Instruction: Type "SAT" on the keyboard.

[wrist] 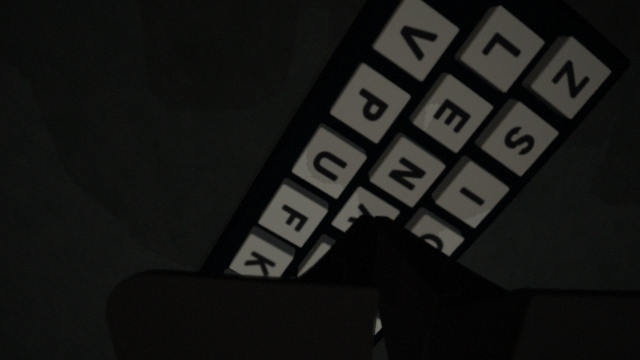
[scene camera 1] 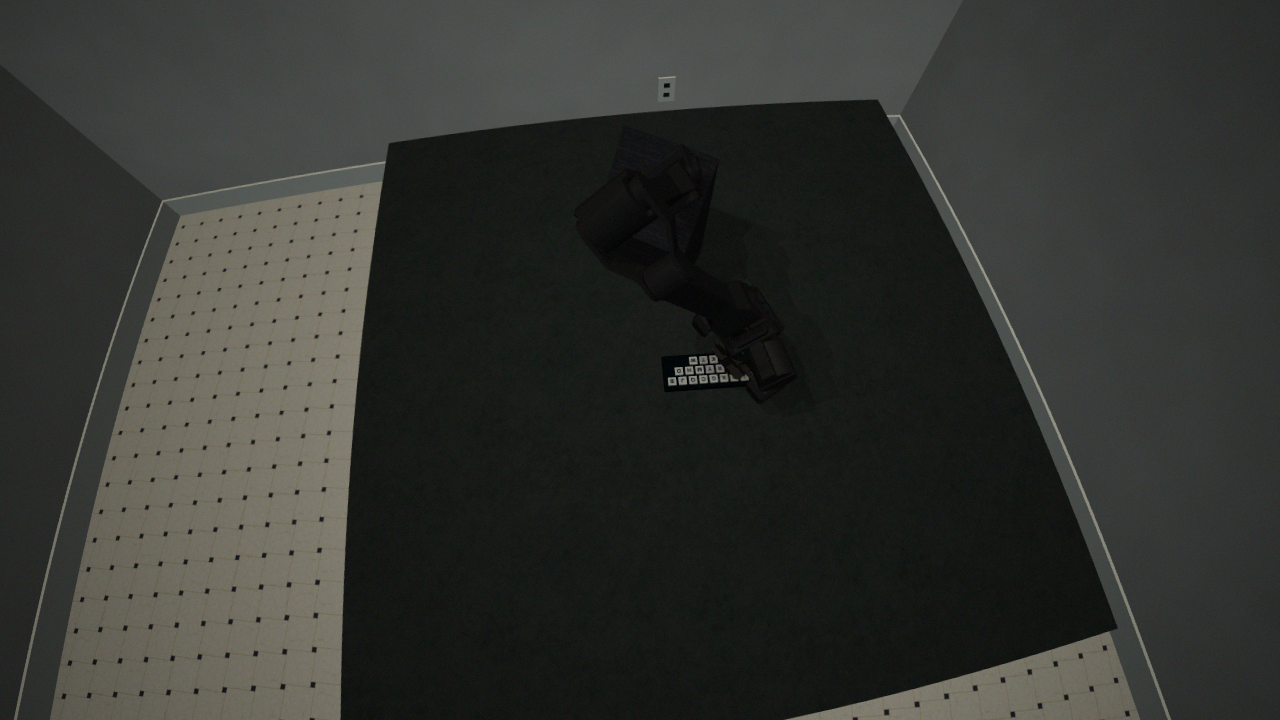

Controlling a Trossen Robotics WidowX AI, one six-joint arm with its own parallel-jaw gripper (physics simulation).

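Places are measured from the arm's base along level axes (x ahead, y left, z up), in centimetres.
Pixels of known places: gripper, fingertip midpoint: [wrist: 371, 230] [scene camera 1: 728, 370]; arm's base at its link origin: [scene camera 1: 682, 176].
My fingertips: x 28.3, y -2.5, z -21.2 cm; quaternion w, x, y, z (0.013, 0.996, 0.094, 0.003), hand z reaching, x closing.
For each thing: its middle in the pictures, then the offset to it from my fingertips. Level surfaces: height alone.
- dark table at its surface level: dz -1.1 cm
- S key at the middle of its body: [wrist: 515, 138] dx +3.0, dy +3.7, dz +0.2 cm
- O key at the middle of its body: [wrist: 427, 241] dx +1.6, dy +0.2, dz +0.2 cm
- E key at the middle of its body: [wrist: 449, 113] dx +1.0, dy +3.9, dz +0.2 cm
- N key at the middle of its body: [wrist: 405, 170] dx +0.3, dy +2.2, dz +0.2 cm
A black keyboard [scene camera 1: 667, 365] [wrist: 580, 22] with white letter keys lies flat on the dark table [scene camera 1: 537, 492]. In the wrist view it runs diagonally, with the S key [wrist: 519, 139] in its right row and the A key [wrist: 361, 200] in its middle row. My gripper [scene camera 1: 735, 367] [wrist: 371, 230] is shut and empty. In the wrist view its dark tip overlaps the lower part of the A key and the edge of the O key [wrist: 442, 232]. Whether the tip touches a key cannot be told. The T key cannot be made out in the wrist view. The arm hides the keyboard's right end in the scene view.
The robot's base block [scene camera 1: 648, 147] stands near the table's back edge. The E key [wrist: 452, 112] and N key [wrist: 407, 170] lie near the A key. A tiled floor [scene camera 1: 250, 358] is left of the table, and a wall outlet [scene camera 1: 666, 88] is behind it.
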